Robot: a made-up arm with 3 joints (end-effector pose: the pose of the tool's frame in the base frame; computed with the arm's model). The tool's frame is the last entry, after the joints.
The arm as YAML. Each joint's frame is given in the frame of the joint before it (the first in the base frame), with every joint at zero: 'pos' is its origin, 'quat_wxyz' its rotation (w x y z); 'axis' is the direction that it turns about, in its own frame. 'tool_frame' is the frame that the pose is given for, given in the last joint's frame.
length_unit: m
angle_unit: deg
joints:
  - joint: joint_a
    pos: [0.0, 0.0, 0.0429]
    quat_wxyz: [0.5, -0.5, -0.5, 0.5]
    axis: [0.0, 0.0, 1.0]
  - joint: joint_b
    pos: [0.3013, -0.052, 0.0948]
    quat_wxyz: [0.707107, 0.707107, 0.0, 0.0]
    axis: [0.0, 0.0, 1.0]
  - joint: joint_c
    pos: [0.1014, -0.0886, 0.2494]
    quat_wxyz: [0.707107, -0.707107, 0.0, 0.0]
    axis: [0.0, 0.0, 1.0]
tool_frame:
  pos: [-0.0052, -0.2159, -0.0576]
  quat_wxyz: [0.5, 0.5, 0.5, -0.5]
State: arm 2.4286 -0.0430 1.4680
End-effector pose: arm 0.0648 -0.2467 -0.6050 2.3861 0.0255 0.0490
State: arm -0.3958 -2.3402 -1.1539
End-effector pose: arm -0.2670 0.0960 0.4993 0.7322 -0.9142 -2.2951
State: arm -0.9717 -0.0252 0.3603
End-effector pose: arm 0.0557 -0.1521 0.7161 0.6114 0.0158 -0.0201
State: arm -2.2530 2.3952 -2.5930
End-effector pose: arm -0.1975 -0.3445 0.2855 -0.6454 -0.4236 -2.4676
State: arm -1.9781 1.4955 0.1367
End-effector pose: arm -0.2091 -0.6546 0.2577 1.4472 -1.4687 0.8281
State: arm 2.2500 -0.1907 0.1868
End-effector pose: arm 0.0746 0.1443 -0.5974 -2.4276 -0.2123 -0.1270
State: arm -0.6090 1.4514 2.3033
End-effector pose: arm -0.3409 0.3001 0.4483 -1.3585 -1.5977 0.1840
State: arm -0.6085 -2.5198 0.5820
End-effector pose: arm -0.0880 -0.2436 0.4638 0.0107 1.4129 -2.0864
